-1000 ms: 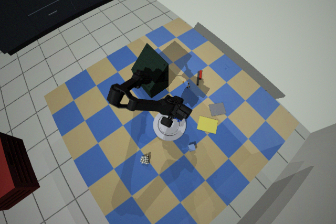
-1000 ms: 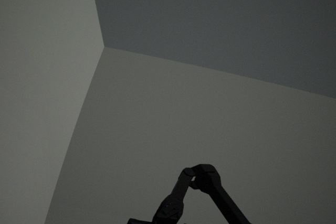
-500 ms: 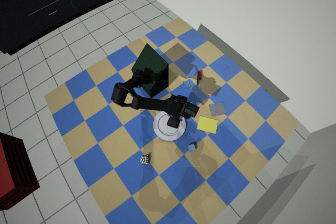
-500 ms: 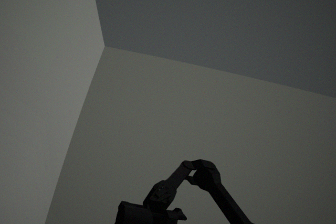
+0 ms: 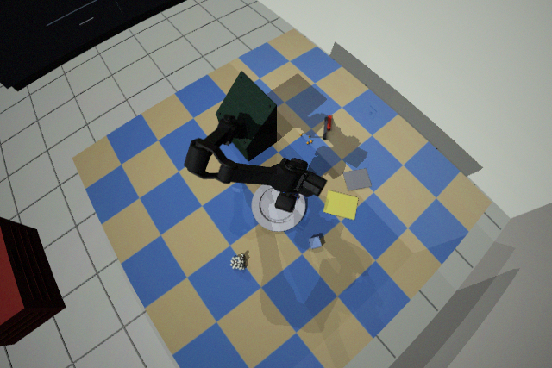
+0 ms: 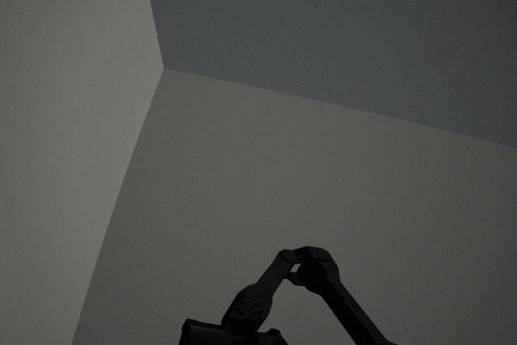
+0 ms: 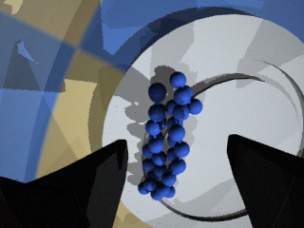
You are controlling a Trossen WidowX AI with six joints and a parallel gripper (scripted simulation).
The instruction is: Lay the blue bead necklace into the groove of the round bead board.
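Now: gripper tip 10 mm short of the round white bead board, 60 mm to the left of it and 40 mm above it. The rest, counted from my gripper tip: small blue cube (200 mm ahead, 20 mm to the right, 40 mm below); grey square (80 mm ahead, 260 mm to the left, 40 mm below); yellow pad (130 mm ahead, 140 mm to the left, 40 mm below).
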